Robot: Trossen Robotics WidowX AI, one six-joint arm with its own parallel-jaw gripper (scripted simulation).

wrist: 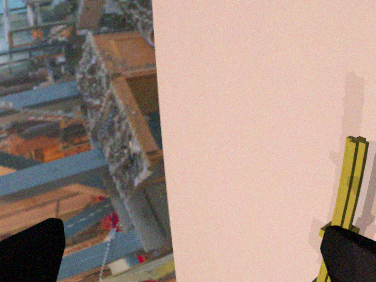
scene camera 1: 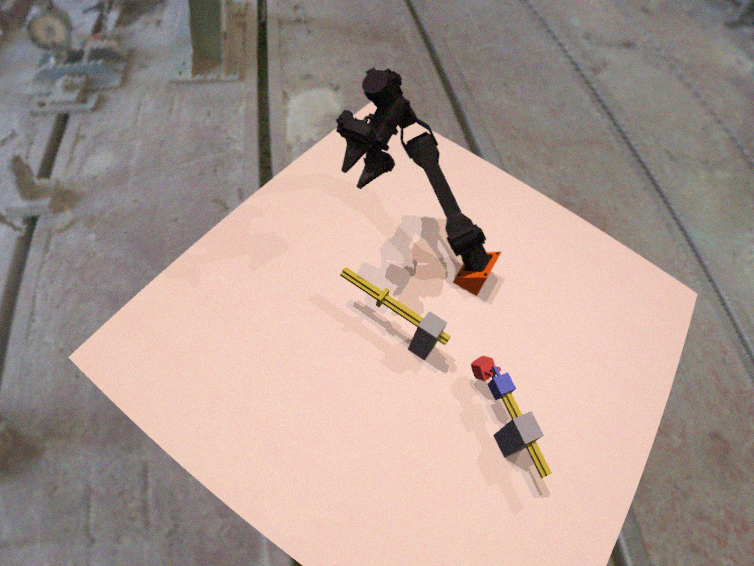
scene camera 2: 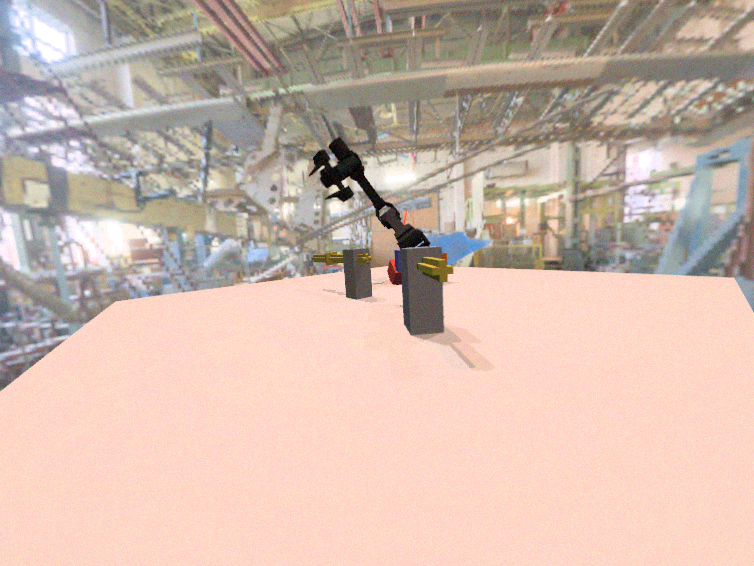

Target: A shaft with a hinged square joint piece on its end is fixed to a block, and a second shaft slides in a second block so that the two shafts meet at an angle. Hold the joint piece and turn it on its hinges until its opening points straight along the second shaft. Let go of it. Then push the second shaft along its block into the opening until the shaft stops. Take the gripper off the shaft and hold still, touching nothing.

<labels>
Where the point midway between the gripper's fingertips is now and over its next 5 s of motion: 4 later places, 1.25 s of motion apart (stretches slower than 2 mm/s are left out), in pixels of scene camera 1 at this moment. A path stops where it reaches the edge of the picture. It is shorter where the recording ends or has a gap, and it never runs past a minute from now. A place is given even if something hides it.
My gripper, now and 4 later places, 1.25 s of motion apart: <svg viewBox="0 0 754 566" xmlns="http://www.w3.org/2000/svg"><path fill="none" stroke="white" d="M351 180L416 277L485 341L483 345L476 364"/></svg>
</labels>
